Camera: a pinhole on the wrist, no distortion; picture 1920 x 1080 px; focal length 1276.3 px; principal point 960.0 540.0 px. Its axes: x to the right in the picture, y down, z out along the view. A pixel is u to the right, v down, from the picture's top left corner.
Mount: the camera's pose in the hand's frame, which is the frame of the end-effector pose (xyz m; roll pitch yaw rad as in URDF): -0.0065 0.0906 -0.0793 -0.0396 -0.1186 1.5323
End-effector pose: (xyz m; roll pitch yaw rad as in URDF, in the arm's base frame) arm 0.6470 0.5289 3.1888 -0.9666 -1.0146 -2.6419
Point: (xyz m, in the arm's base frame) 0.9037 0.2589 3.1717
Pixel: 1274 679
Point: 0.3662 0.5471 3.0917
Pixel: behind the camera
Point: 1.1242 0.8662 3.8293
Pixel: outside the picture
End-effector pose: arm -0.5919 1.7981 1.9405 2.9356 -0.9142 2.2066
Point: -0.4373 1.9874 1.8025
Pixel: 1696 856
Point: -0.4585 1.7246 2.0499
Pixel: behind the camera
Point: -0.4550 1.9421 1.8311
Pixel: 1613 881
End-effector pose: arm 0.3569 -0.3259 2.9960 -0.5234 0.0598 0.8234
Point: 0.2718 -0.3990 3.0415
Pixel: outside the picture
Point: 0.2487 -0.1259 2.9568
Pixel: outside the picture
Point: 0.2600 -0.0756 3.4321
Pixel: 896 268
